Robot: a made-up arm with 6 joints.
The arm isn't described. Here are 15 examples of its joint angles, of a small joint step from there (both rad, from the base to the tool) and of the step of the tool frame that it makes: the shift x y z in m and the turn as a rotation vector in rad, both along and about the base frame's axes.
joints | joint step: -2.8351 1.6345 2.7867 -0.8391 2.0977 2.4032 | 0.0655 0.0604 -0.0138 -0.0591 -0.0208 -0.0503
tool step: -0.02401 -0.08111 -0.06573 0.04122 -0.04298 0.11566
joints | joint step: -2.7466 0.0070 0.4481 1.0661 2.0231 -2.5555 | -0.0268 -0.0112 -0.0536 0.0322 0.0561 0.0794
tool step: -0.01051 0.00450 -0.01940 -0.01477 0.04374 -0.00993
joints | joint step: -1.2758 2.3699 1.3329 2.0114 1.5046 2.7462 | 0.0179 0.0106 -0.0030 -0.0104 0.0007 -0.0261
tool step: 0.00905 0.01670 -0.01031 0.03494 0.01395 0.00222
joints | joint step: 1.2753 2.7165 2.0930 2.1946 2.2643 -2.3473 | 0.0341 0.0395 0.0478 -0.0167 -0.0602 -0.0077
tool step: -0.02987 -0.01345 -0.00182 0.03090 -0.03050 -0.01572
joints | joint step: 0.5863 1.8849 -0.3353 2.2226 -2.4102 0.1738 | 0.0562 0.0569 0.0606 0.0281 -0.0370 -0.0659
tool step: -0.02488 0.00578 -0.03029 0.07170 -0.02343 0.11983
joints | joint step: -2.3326 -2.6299 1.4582 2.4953 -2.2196 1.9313 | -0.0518 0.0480 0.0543 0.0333 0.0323 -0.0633
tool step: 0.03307 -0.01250 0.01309 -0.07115 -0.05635 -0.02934
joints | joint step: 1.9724 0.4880 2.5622 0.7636 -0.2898 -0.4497 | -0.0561 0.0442 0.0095 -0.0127 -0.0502 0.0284
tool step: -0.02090 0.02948 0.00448 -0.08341 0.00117 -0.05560
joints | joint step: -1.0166 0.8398 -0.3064 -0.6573 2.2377 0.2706 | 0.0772 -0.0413 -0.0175 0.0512 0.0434 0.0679
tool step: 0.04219 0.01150 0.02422 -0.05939 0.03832 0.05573
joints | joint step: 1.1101 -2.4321 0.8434 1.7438 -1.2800 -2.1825 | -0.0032 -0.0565 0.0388 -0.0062 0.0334 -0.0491
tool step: 0.02467 0.04997 -0.07315 0.11556 -0.07250 -0.04718
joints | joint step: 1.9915 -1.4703 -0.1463 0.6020 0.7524 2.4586 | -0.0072 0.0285 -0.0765 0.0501 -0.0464 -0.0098
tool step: -0.03223 0.05622 0.00472 -0.13723 -0.05166 -0.05458
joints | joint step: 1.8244 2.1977 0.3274 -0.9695 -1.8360 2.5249 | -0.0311 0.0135 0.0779 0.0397 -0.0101 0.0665
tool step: 0.00371 0.03455 -0.02299 0.09579 0.07439 -0.02192
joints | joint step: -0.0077 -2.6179 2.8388 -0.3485 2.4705 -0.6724 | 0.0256 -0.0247 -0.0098 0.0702 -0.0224 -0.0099
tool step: 0.03348 -0.00168 0.00826 -0.04383 0.00427 0.09126
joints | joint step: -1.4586 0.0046 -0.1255 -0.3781 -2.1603 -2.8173 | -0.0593 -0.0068 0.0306 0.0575 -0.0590 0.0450
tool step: -0.03939 0.00309 0.03413 0.00340 0.02546 -0.00152
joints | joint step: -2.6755 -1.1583 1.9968 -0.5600 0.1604 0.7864 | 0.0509 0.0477 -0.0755 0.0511 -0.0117 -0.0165
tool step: -0.05417 0.04279 0.09569 0.03197 -0.13258 0.04101
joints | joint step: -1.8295 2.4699 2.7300 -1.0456 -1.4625 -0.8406 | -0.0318 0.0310 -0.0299 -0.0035 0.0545 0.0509
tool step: -0.02553 0.02348 -0.05040 -0.01011 0.00107 -0.05397
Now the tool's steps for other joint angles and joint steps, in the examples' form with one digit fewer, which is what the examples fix.
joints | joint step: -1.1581 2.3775 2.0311 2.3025 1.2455 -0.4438 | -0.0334 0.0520 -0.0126 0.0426 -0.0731 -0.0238
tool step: -0.0342 0.0115 -0.0670 0.0064 0.0646 -0.0845
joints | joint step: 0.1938 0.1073 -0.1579 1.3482 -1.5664 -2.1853 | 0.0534 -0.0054 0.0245 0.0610 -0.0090 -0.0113
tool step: -0.0149 0.0470 0.0215 -0.0517 -0.0518 0.0578
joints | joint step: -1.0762 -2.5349 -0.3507 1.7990 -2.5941 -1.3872 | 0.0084 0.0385 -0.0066 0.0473 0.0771 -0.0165
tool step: 0.0031 -0.0019 0.0375 0.0344 0.0528 -0.0852
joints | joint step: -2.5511 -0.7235 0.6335 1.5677 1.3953 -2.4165 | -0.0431 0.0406 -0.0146 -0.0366 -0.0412 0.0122
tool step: -0.0437 -0.0390 0.0165 -0.0170 -0.0632 -0.0198
